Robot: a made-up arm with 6 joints.
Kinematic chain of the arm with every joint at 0, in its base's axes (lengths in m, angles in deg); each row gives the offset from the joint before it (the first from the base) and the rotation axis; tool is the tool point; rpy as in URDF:
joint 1: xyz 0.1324 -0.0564 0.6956 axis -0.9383 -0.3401 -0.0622
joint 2: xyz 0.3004 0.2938 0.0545 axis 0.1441 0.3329 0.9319
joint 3: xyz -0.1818 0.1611 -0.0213 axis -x
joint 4: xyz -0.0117 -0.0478 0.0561 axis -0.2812 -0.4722 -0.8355
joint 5: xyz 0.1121 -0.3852 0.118 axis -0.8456 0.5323 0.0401
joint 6: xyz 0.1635 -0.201 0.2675 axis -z
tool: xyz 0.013 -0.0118 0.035 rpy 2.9 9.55 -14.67
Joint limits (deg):
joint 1: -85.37..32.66
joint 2: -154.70..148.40
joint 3: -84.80..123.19
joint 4: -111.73..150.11
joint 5: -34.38..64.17
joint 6: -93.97..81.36
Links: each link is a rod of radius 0.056 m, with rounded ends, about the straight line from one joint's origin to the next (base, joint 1, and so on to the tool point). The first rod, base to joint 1, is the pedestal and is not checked.
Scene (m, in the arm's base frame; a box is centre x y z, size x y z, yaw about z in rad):
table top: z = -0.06
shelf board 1: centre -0.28 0.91 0.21 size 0.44 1 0.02 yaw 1.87
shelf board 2: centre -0.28 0.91 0.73 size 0.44 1 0.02 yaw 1.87
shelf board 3: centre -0.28 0.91 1.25 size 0.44 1 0.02 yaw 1.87
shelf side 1: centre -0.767 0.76 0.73 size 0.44 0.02 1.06 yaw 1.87
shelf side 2: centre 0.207 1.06 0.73 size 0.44 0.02 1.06 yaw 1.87
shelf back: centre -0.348 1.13 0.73 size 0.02 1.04 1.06 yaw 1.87
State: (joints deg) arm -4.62 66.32 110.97 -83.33 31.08 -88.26
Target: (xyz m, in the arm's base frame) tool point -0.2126 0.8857 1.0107
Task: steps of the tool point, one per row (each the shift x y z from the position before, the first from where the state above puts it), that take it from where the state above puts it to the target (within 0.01 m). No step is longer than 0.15 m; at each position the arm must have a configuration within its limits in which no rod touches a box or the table.
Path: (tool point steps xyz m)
1: -0.1106 0.0360 0.0732
2: -0.1100 0.0027 0.0843
3: -0.1006 -0.0299 0.0920
4: -0.0645 -0.0057 0.0984
5: -0.0931 -0.0407 0.0809
6: -0.1065 -0.0781 0.0563
7: -0.0296 0.0834 0.0256
8: -0.0257 0.0820 0.0103
9: -0.0227 0.0785 -0.0078
10: -0.0199 0.0735 -0.0281

